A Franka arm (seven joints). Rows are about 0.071 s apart.
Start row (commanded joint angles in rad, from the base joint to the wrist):
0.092, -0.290, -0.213, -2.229, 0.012, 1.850, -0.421
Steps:
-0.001, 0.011, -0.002, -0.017, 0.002, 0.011, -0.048
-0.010, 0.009, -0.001, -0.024, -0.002, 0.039, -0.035
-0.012, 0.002, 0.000, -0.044, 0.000, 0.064, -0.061
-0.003, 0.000, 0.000, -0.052, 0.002, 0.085, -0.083
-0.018, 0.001, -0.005, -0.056, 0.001, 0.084, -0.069
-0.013, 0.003, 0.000, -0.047, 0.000, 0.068, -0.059
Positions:
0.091, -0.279, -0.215, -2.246, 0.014, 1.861, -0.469
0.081, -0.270, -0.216, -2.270, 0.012, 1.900, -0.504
0.069, -0.268, -0.216, -2.314, 0.012, 1.964, -0.565
0.066, -0.268, -0.216, -2.366, 0.014, 2.049, -0.648
0.048, -0.267, -0.221, -2.422, 0.015, 2.133, -0.717
0.035, -0.264, -0.221, -2.469, 0.015, 2.201, -0.776

